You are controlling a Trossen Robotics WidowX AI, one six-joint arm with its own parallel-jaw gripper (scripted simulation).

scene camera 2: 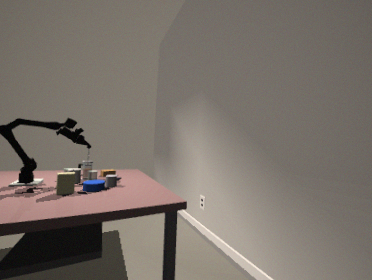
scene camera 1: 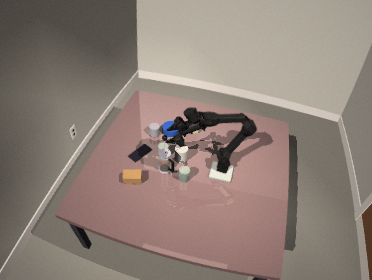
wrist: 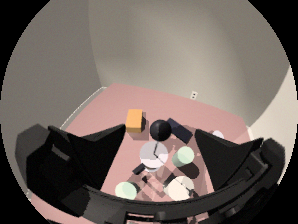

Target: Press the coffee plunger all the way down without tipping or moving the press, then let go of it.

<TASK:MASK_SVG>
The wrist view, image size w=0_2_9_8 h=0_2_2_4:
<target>my gripper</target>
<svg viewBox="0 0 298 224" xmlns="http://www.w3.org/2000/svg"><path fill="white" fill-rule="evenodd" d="M15 143L15 160L28 189L53 208L74 217L84 217L96 224L126 224L128 220L189 224L186 217L196 217L206 212L209 213L209 218L198 221L198 224L249 224L277 190L286 164L286 149L282 144L278 144L278 141L274 141L275 139L267 137L265 141L263 137L258 137L247 143L237 144L197 128L194 140L197 141L202 159L208 168L214 192L181 201L128 200L125 197L100 192L110 165L116 159L117 151L124 141L125 124L118 124L116 127L82 137L64 132L63 129L52 125L45 129L40 124L33 124L33 127L19 133Z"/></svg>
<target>coffee press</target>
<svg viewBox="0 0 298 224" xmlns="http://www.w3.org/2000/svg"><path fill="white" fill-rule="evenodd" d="M168 121L156 120L150 125L150 136L156 141L149 141L149 143L142 145L140 151L141 164L136 169L133 169L134 175L140 175L144 171L157 172L161 165L165 164L165 161L168 160L168 148L162 144L162 141L168 140L170 135L172 135L172 127L170 127Z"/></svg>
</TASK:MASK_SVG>
